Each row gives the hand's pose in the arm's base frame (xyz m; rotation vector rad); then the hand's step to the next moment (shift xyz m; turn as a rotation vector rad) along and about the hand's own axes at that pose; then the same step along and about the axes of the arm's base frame.
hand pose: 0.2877 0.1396 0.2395 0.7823 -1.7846 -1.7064
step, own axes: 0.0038 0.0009 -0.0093 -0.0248 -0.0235 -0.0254
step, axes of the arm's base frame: 0.0042 -0.0091 0.0013 0.0364 0.0001 -0.0221
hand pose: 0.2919 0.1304 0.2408 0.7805 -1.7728 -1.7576
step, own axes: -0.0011 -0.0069 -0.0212 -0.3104 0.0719 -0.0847
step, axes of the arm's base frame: 0.0162 -0.0140 -0.0064 0.2745 0.1620 0.0842
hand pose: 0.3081 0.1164 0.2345 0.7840 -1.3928 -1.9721
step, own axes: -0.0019 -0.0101 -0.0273 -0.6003 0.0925 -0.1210
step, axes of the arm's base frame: 0.0203 -0.0122 -0.0169 0.4927 0.3518 0.1304
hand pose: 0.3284 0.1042 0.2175 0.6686 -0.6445 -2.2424
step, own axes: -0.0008 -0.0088 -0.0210 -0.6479 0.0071 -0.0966
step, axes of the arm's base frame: 0.0093 0.0009 -0.0208 0.4665 0.4468 0.1093
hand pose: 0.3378 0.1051 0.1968 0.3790 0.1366 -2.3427
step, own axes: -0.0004 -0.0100 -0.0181 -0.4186 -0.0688 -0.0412
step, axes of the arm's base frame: -0.0025 0.0112 -0.0172 0.2453 0.3368 0.0899
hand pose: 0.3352 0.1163 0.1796 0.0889 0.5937 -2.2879
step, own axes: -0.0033 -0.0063 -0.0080 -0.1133 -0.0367 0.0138
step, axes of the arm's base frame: -0.0029 0.0095 -0.0039 0.0567 0.0911 0.0536
